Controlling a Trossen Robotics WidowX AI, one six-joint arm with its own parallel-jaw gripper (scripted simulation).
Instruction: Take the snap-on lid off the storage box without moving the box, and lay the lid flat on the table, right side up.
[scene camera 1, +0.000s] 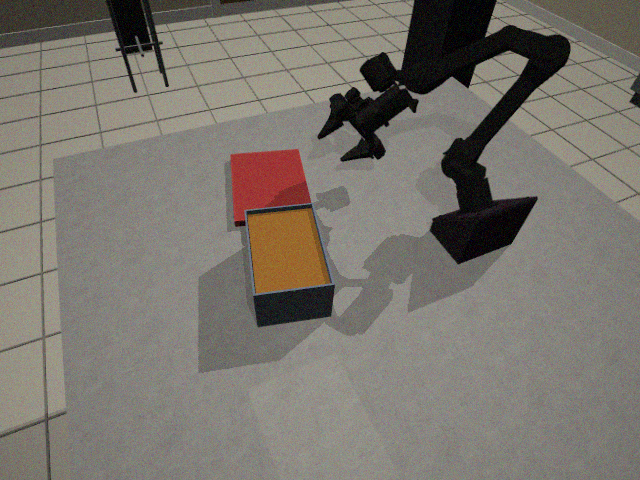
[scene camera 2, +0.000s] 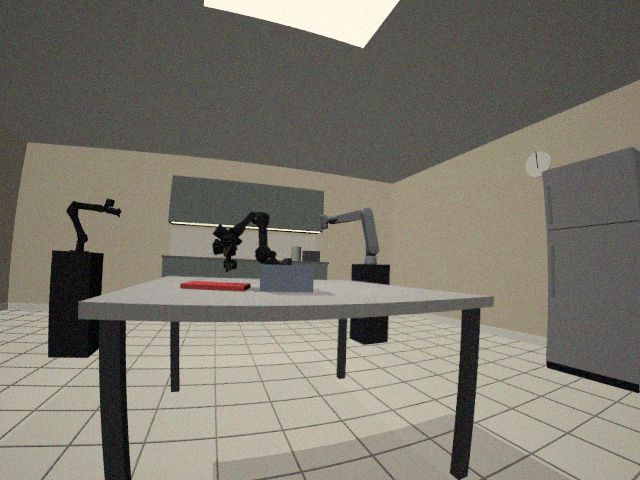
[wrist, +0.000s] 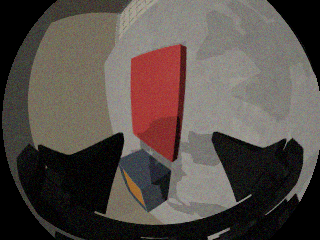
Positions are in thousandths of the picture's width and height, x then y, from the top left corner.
Labels:
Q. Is my gripper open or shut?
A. Open.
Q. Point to a storage box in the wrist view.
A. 461, 752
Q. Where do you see a lid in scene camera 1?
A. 413, 374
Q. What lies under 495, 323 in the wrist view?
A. A lid.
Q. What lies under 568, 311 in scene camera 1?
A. My gripper.

